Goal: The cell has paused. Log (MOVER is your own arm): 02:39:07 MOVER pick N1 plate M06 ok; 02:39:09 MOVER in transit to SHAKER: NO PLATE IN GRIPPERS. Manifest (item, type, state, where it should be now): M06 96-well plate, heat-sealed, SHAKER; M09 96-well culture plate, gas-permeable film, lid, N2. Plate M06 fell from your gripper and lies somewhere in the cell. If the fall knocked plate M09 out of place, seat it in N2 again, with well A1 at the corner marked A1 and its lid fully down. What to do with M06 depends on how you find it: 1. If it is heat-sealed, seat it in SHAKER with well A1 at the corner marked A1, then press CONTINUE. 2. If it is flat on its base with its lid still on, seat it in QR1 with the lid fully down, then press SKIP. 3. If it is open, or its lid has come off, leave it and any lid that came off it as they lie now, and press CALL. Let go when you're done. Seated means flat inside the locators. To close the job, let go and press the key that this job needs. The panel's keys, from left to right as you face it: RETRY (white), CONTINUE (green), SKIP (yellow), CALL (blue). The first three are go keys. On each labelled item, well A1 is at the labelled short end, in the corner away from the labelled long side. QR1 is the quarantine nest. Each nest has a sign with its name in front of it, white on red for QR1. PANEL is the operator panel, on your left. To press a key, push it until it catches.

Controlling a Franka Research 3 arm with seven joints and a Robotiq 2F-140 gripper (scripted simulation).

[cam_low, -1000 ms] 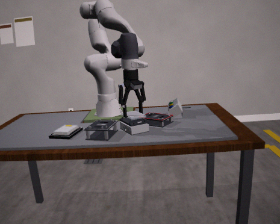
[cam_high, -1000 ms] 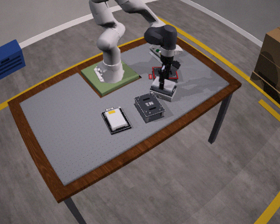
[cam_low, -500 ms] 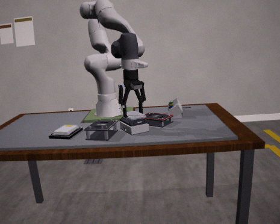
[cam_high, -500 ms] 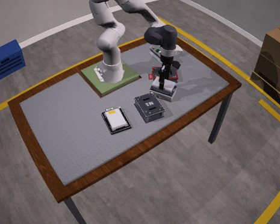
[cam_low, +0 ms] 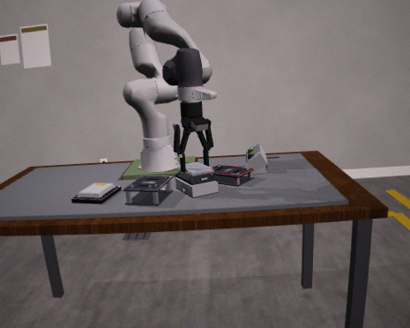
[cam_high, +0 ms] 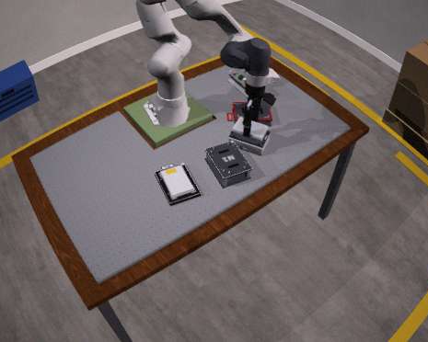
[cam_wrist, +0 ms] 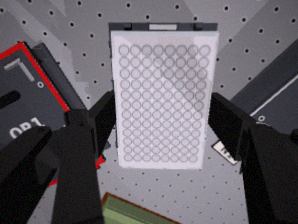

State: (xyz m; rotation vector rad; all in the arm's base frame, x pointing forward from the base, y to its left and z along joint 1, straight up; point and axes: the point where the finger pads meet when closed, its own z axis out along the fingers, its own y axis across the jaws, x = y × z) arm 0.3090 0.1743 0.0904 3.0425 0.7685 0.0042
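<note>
Right now the heat-sealed plate is 2 cm below my hand. Round my hand: blue call key: 22 cm to the left, 22 cm behind, 4 cm below; then yellow skip key: 27 cm behind, 22 cm to the left, 4 cm below; then dark nest N1: 16 cm to the right, 6 cm ahead, 5 cm below.
</note>
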